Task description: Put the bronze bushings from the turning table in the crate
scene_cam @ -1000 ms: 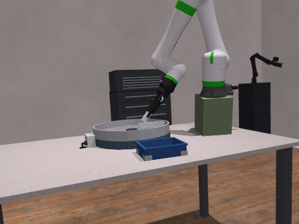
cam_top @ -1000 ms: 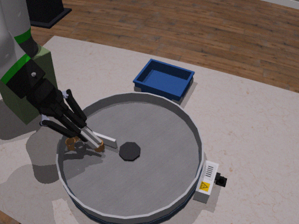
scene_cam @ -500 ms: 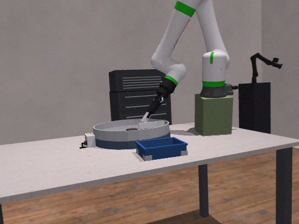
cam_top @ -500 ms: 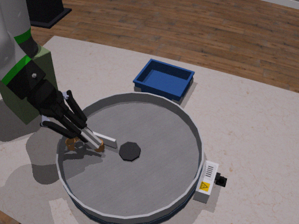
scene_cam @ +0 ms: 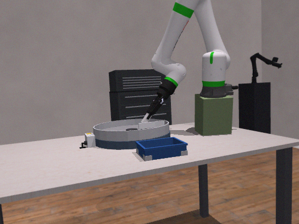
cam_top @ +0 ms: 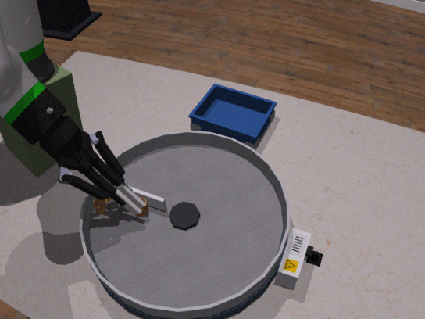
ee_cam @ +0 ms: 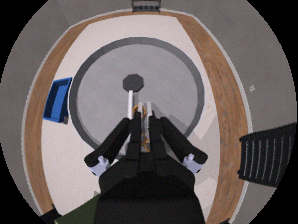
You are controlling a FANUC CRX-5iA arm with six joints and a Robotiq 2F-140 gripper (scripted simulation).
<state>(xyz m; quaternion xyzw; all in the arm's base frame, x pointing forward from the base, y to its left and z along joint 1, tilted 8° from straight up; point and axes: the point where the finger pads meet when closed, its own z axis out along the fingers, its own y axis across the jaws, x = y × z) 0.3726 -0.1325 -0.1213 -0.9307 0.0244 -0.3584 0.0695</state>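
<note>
Right now my hand is 38 cm to the right of the blue crate, 8 cm short of it and 8 cm above it. From my hand the other things lie so: grey turning table 10 cm ahead, 5 cm below, 3 cm to the left.
</note>
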